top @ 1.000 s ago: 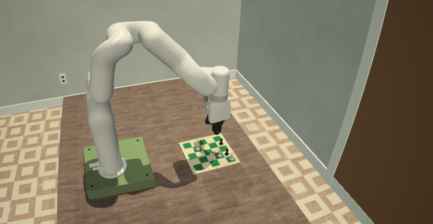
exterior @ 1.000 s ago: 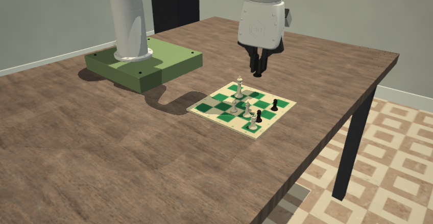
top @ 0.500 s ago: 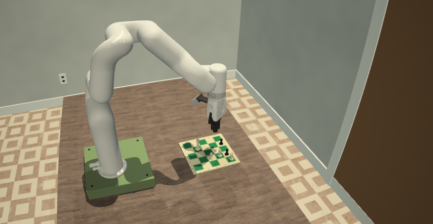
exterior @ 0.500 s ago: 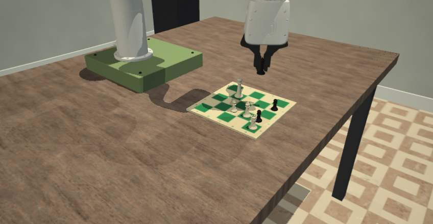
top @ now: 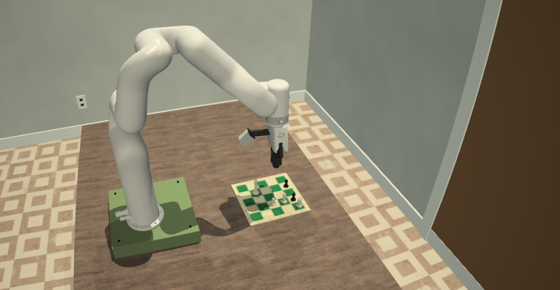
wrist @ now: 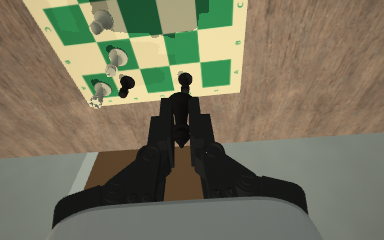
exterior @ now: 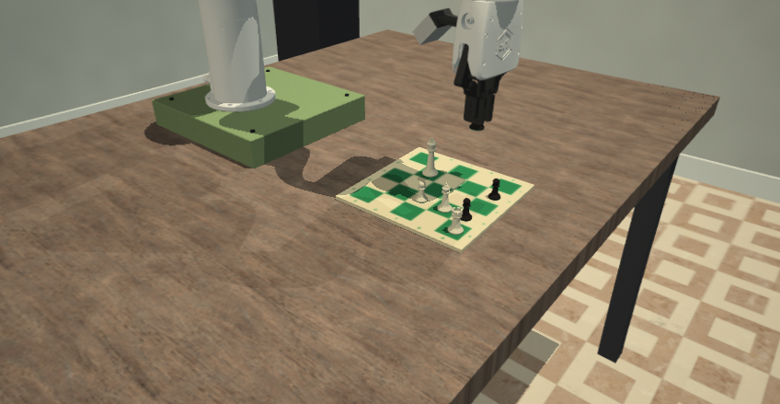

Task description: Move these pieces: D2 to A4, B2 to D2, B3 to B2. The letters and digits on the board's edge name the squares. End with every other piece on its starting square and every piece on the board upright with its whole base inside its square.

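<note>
Now: hand 40 mm past the chessboard, 40 mm to the left of it and 130 mm above it. From my hand the other things lie so: black bishop (10 mm below); then white pawn (40 mm behind, 80 mm to the right, 120 mm below); then white king (70 mm behind, 100 mm below).
</note>
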